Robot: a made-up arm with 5 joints. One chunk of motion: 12 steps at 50 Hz.
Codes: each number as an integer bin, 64 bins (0 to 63) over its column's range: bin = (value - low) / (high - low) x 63, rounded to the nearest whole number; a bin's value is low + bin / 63 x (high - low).
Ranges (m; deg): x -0.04..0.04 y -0.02..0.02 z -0.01..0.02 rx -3..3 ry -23..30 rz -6..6
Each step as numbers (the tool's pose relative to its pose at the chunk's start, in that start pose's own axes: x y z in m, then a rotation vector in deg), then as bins.
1 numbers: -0.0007 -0.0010 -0.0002 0.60 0.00 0.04
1 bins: 31 30 21 38 27 32
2 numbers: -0.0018 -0.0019 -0.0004 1.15 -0.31 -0.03
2 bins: 30 29 20 44 27 31
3 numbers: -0.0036 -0.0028 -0.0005 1.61 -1.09 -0.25
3 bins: 29 27 20 48 26 30
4 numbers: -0.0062 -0.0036 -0.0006 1.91 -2.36 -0.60
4 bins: 27 26 20 52 25 28
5 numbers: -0.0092 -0.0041 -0.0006 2.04 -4.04 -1.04
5 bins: 24 25 20 53 23 26
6 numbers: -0.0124 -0.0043 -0.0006 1.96 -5.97 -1.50
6 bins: 22 25 20 52 20 24
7 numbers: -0.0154 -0.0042 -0.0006 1.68 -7.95 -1.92
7 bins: 19 25 20 49 18 21
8 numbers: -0.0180 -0.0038 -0.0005 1.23 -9.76 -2.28
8 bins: 17 26 20 44 16 20
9 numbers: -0.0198 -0.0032 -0.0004 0.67 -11.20 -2.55
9 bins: 16 26 20 39 14 18
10 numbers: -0.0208 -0.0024 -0.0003 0.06 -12.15 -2.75
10 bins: 15 28 20 32 13 17
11 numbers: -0.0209 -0.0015 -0.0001 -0.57 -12.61 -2.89
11 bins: 15 29 21 26 12 16
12 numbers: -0.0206 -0.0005 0.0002 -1.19 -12.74 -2.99
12 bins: 15 31 21 19 12 16
